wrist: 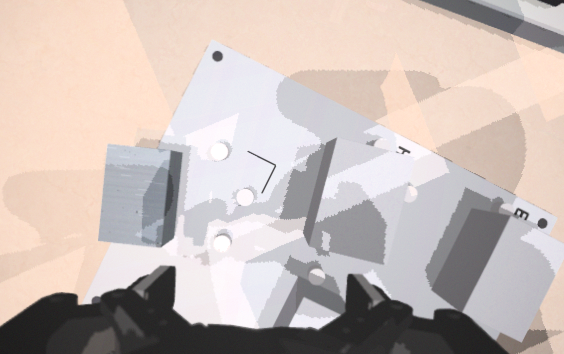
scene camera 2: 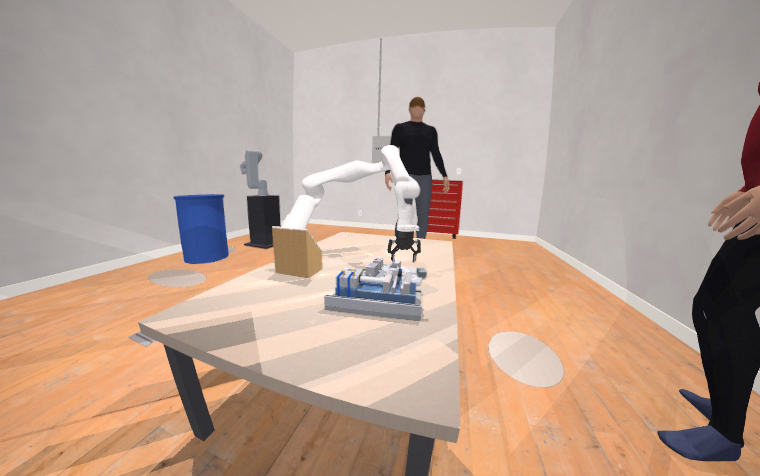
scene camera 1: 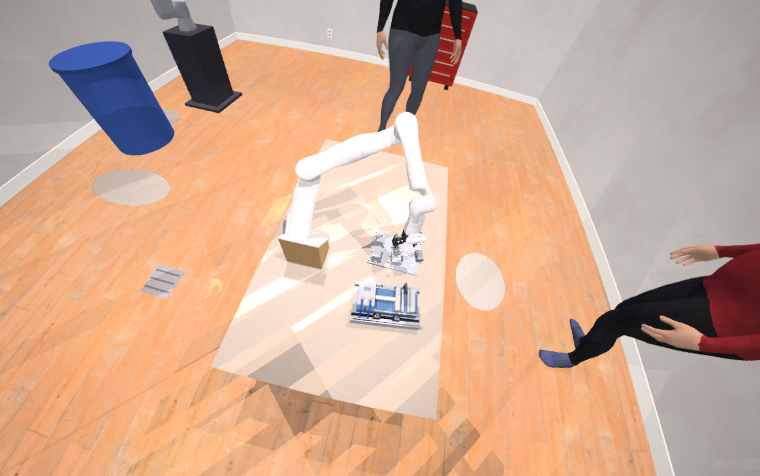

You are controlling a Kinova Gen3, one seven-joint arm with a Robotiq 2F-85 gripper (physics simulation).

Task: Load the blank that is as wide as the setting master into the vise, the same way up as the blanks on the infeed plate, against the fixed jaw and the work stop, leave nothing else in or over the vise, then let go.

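Places are measured from the arm's base along level axes (x right, y ahead, z up), in millimetres.
Pixels of known places: gripper, fingertip midpoint: [wrist: 261, 288] [scene camera 2: 403, 262] [scene camera 1: 404, 246]; arm's base, origin of the base link: [scene camera 2: 291, 235] [scene camera 1: 297, 237].
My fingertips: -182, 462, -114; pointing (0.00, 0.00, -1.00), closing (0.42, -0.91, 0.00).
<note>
For each thing: its top centre in the pictures, then the offset to it from my fingertips, as dx, dy, dz. "*": a spot on its surface instead. Level surfaces: height alone.
- infeed plate, middle of its top: [wrist: 324, 262] [scene camera 2: 394, 272] [scene camera 1: 395, 252] +18, -34, -46
- wide grey blank, middle of its top: [wrist: 362, 202] [scene camera 2: 393, 267] [scene camera 1: 396, 256] +63, -27, -10
- third blank, surface spot: [wrist: 311, 315] * -4, -32, -10
- blue-grey block, middle of its top: [wrist: 133, 195] [scene camera 2: 421, 269] [scene camera 1: 419, 254] +6, +84, -21
- blue vise, middle of its top: [scene camera 2: 377, 274] [scene camera 1: 389, 298] +298, -17, +46
- vise's grey base, surface spot: [wrist: 480, 20] * +208, -52, -50
- dark upright lever, surface spot: [scene camera 1: 404, 290] * +244, +38, +40
- table, its level: dz -54
My gripper [scene camera 1: 399, 241] [scene camera 2: 403, 259] [wrist: 261, 288] is open and empty above the infeed plate [scene camera 1: 408, 265] [wrist: 265, 102]. In the wrist view a wide grey blank [wrist: 357, 200] stands mid-plate, another blank [wrist: 515, 272] is at the right near the letter E, and a third blank [wrist: 311, 315] shows low between the fingertips, partly hidden by the gripper. A blue-grey block [wrist: 132, 195] [scene camera 1: 418, 255] [scene camera 2: 421, 272] sits at the plate's edge, by white pins. The blue vise [scene camera 1: 384, 306] [scene camera 2: 387, 294] stands beside the plate; what lies between its jaws is too small to tell.
The vise's grey base [wrist: 480, 20] crosses the wrist view's top right corner. A dark upright lever [scene camera 1: 404, 290] stands at the vise jaws. The arm's wooden mount [scene camera 1: 304, 253] [scene camera 2: 291, 252] is on the table [scene camera 1: 336, 358] [scene camera 2: 314, 347]. One person stands behind the table, another at the right.
</note>
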